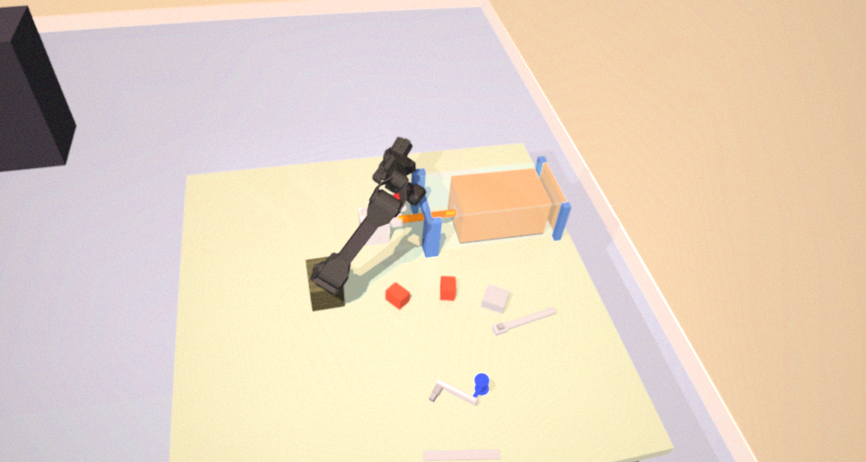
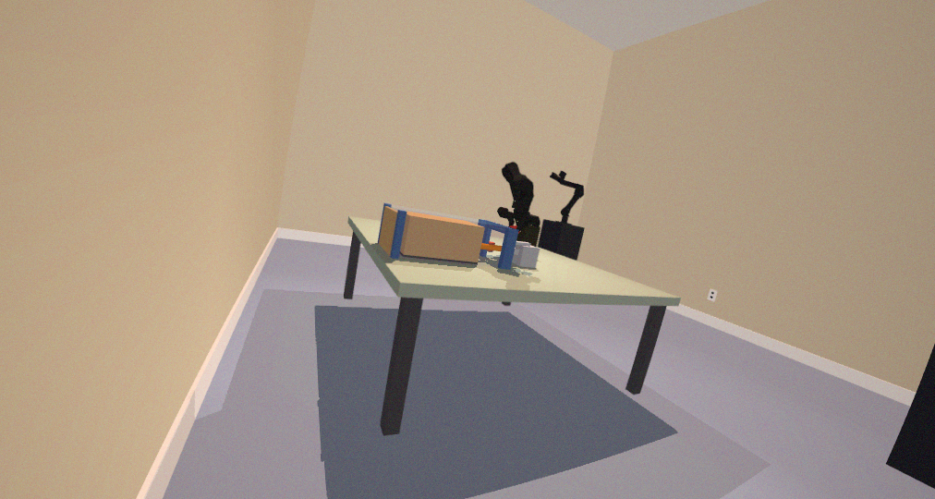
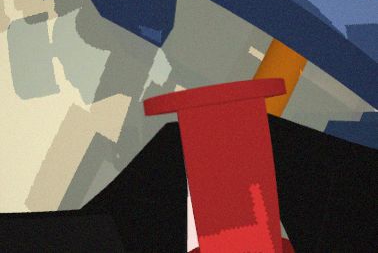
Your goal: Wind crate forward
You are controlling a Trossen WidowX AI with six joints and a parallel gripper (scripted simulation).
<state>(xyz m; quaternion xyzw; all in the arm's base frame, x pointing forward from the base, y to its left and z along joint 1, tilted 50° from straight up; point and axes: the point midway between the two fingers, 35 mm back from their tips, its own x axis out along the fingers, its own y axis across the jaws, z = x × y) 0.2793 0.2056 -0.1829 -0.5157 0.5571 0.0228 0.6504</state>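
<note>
My gripper tip is 50 mm past the red-knobbed handle, 30 mm above it and 20 mm to the left of it. The rest, counted from my gripper tip: winch (130 mm behind, 100 mm below, 40 mm to the right); red spool grip (10 mm to the right, 10 mm behind); blue steel frame (50 mm ahead, 30 mm to the right, 30 mm below).
</note>
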